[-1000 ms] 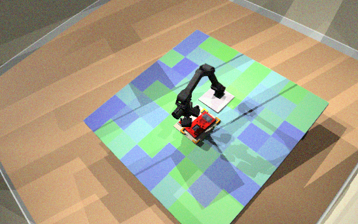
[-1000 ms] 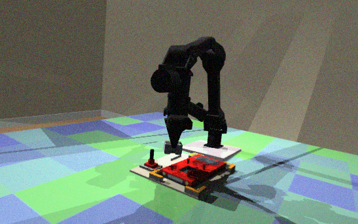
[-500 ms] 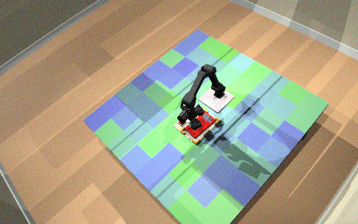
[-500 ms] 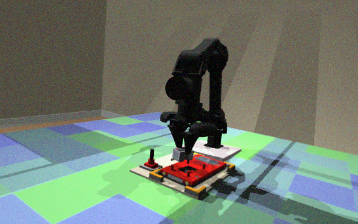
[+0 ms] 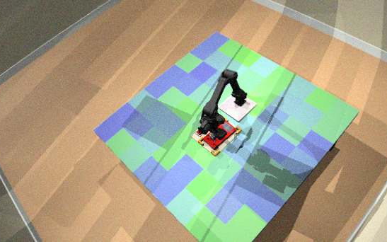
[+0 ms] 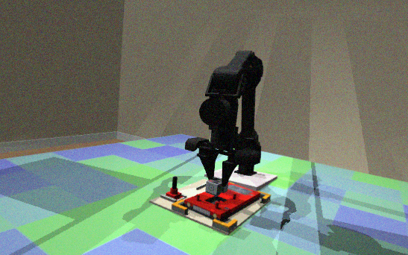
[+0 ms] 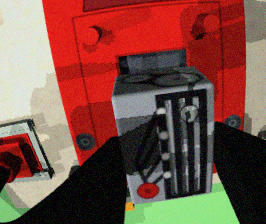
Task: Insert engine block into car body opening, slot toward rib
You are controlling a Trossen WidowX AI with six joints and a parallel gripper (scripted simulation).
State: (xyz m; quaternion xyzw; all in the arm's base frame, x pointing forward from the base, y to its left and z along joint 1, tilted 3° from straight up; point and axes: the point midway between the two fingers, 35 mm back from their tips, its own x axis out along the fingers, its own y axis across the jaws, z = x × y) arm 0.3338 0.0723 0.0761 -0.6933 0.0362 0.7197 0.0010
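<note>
My gripper tip is 1 cm above the grey engine block.
</note>
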